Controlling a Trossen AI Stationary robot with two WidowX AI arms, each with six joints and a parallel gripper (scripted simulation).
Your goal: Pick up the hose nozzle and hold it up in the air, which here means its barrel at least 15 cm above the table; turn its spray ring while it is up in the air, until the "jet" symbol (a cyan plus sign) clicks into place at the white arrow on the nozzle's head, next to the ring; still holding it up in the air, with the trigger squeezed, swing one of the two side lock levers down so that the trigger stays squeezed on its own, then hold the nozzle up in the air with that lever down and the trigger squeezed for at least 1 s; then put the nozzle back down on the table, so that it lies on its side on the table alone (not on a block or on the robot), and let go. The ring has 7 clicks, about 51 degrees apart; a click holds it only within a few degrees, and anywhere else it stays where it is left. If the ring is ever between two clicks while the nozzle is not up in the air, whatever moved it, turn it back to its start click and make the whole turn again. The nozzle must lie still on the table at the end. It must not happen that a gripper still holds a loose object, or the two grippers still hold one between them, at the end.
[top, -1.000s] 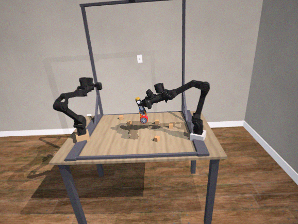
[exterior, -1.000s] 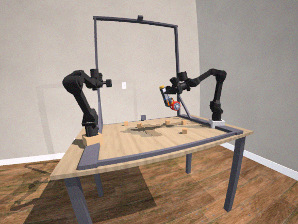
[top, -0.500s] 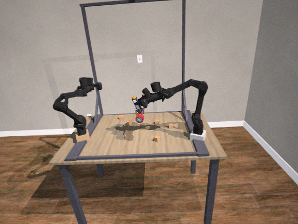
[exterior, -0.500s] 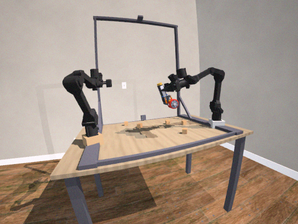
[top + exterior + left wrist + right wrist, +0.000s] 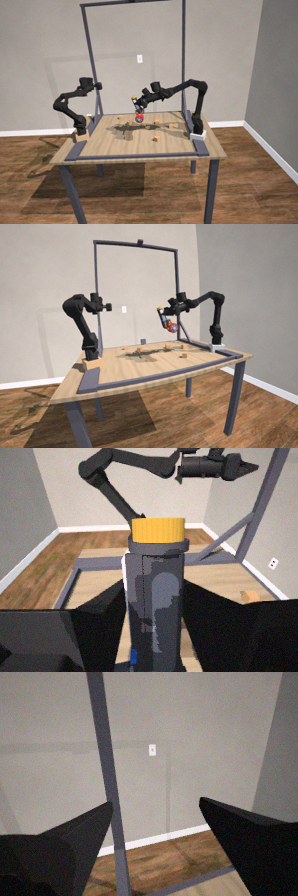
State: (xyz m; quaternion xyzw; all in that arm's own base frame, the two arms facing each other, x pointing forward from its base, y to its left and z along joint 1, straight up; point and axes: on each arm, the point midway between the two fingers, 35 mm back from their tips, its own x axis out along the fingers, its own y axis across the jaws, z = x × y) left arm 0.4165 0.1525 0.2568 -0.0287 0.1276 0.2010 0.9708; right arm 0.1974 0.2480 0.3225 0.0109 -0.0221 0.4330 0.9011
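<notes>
Now: right hand 440 mm to the right of the red spray ring, 380 mm short of it and 160 mm above it.
</notes>
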